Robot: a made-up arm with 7 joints.
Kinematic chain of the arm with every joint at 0, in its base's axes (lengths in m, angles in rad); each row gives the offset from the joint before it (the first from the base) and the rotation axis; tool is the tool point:
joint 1: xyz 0 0 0.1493 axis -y
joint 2: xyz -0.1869 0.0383 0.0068 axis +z
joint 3: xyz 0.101 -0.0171 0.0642 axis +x
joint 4: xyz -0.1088 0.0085 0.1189 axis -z
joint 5: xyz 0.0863 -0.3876 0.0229 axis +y
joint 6: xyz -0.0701 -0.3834 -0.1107 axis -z
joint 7: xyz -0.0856 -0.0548 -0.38 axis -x
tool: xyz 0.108 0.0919 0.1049
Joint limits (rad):
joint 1: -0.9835..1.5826
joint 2: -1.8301..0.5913
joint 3: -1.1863..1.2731
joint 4: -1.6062..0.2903
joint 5: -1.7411..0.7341
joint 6: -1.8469..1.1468
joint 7: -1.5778..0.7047
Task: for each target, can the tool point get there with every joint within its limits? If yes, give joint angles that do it. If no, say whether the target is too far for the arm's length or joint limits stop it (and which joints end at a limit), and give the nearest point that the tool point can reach.
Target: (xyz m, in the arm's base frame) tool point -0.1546 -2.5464 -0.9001
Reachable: no: too far | nearest point -0.1021 -0.9776 -0.3771 | short by 1.655 m
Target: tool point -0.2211 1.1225 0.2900
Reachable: no: joint limits stop it (at a limit: joint 1, joint 2, joint 4, joint 5, joint 7) | nearest point -0.1876 0.9623 0.3558 | short by 0.176 m
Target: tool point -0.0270 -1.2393 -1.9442
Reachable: no: too far | nearest point -0.0494 -0.5582 -0.9282 | short by 1.223 m
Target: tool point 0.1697 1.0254 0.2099
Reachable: no: joint limits stop it (at a limit: joint 2, joint 4, joint 5, joint 7) | nearest point 0.1919 0.9699 0.2178 | short by 0.060 m
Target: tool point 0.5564 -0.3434 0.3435
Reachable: yes | joints 0.7177 -0.5617 1.0422 -1.1537 -0.4050 0.5798 -0.8866
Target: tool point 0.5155 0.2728 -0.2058
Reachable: yes | joints -0.5418 0.0709 -0.4848 -1.2987 -1.3499 -1.0814 -0.2262
